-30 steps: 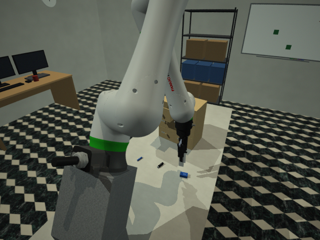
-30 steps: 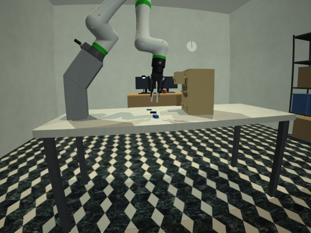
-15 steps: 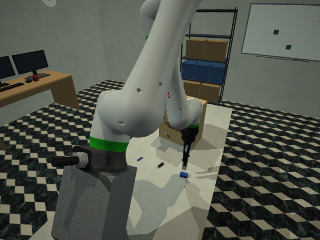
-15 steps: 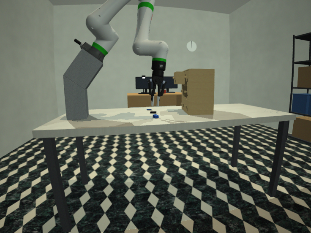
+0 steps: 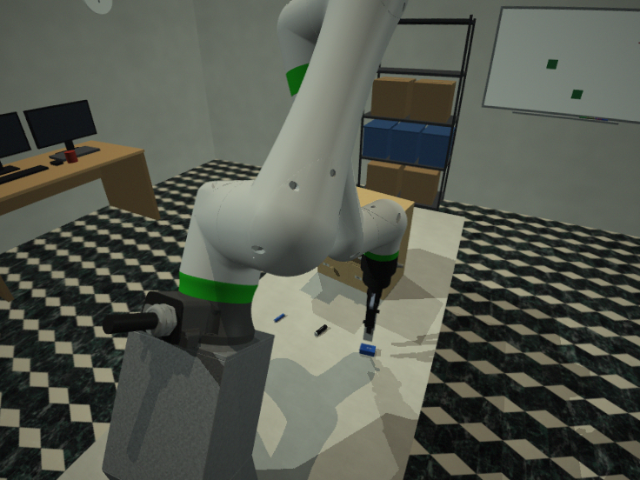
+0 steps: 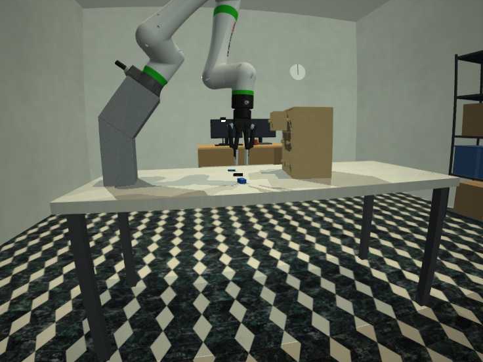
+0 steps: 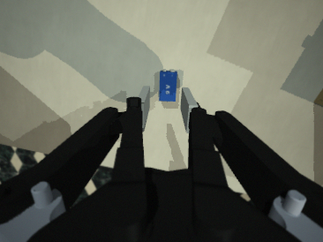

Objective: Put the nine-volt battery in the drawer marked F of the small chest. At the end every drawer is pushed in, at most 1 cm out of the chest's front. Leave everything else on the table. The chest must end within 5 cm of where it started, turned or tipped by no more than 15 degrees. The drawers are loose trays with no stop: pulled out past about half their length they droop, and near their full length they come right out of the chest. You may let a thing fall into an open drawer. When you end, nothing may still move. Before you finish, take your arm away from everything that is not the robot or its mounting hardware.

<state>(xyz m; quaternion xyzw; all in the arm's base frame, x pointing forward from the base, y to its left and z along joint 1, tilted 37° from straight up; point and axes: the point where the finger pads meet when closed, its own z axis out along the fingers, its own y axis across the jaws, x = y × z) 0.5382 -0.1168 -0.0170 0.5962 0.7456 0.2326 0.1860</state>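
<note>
Right now my hand is 1 cm to the right of the blue nine-volt battery and 10 cm above it. The rest, counted from my hand: black cylinder: 1 cm behind, 17 cm to the left, 10 cm below; then blue cylinder: 3 cm behind, 32 cm to the left, 11 cm below.
</note>
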